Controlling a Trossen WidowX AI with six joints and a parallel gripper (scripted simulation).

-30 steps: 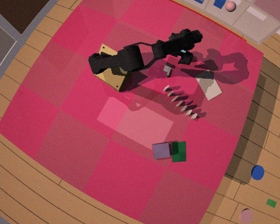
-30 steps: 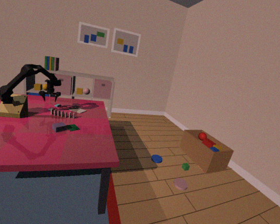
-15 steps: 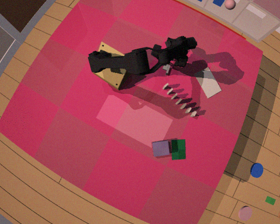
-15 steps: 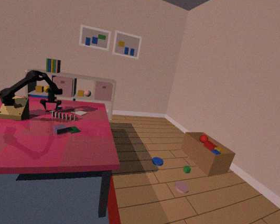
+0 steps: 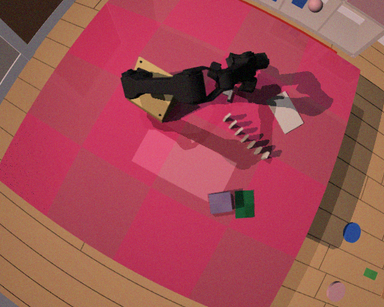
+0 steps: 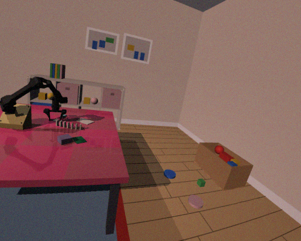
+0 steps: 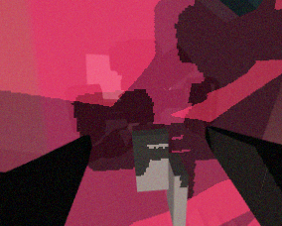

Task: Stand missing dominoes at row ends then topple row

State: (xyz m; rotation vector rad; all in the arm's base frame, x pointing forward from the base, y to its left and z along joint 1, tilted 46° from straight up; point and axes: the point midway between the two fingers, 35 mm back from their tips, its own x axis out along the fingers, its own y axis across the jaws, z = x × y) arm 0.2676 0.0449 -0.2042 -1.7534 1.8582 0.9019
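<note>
My gripper tip is now 50 mm short of the cyan block, 120 mm to the right of it and 10 mm below it. The rest, counted from my gripper tip: purple block: 170 mm ahead, 430 mm to the right, 20 mm above; then green flat piece: 260 mm ahead, 400 mm to the right; then grey sheet: 260 mm ahead, 20 mm to the left.
</note>
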